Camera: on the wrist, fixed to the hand. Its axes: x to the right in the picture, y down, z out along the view.
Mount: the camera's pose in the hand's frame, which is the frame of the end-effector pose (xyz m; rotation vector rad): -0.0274 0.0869 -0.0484 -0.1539 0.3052 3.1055
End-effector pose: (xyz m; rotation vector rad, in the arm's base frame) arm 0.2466 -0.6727 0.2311 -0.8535 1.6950 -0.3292
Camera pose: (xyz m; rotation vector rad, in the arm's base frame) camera 0.1723 -0.6037 0.2121 2.1256 1.3064 1.7187
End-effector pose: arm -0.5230 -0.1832 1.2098 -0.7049 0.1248 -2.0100
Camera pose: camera -0.4718 -0.2159 1.1264 0.2252 0.8046 0.9573
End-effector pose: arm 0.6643 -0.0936 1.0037 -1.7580 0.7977 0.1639
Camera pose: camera 0.5790 -0.1363 0.9645 -0.8582 -2.3133 -1.4700
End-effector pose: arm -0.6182 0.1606 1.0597 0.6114 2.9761 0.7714
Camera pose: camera -0.5658 0.1976 1.1405 -2.4120 0.5169 -0.1870
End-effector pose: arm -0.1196 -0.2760 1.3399 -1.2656 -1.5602 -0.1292
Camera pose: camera -0.0267 -0.2871 1.2964 -2.0043 1.7100 1.3239
